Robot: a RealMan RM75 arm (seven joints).
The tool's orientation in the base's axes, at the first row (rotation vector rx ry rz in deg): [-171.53, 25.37, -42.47]
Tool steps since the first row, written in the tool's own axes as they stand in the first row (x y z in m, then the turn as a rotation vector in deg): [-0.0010, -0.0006, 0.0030, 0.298, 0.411, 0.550]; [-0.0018, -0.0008, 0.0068, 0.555, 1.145, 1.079]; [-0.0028, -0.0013, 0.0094, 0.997, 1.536, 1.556]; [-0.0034, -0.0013, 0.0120, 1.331, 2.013, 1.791]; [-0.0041, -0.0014, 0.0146, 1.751, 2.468, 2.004]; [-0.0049, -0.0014, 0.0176, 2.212, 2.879, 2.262]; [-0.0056, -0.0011, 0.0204, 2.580, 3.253, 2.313]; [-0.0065, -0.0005, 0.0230, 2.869, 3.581, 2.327]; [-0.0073, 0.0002, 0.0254, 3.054, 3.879, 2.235]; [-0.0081, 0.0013, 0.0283, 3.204, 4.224, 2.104]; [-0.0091, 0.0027, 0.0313, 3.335, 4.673, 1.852]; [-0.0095, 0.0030, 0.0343, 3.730, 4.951, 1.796]
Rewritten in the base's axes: [0.0007, 0.0007, -0.0031, 0.396, -0.501, -0.390]; [0.0018, 0.0010, -0.0068, 0.661, -1.300, -0.811]; [0.0023, 0.0016, -0.0095, 1.151, -1.818, -1.069]; [0.0030, 0.0017, -0.0121, 1.415, -2.379, -1.170]; [0.0036, 0.0019, -0.0147, 1.747, -2.942, -1.211]; [0.0043, 0.0020, -0.0177, 2.146, -3.476, -1.268]; [0.0050, 0.0017, -0.0205, 2.381, -3.940, -1.181]; [0.0052, 0.0013, -0.0233, 2.545, -4.336, -1.093]; [0.0055, 0.0008, -0.0258, 2.579, -4.669, -0.955]; [0.0058, -0.0002, -0.0289, 2.554, -5.037, -0.803]; [0.0060, -0.0014, -0.0321, 2.429, -5.493, -0.561]; [0.0070, -0.0017, -0.0350, 2.663, -5.868, -0.358]
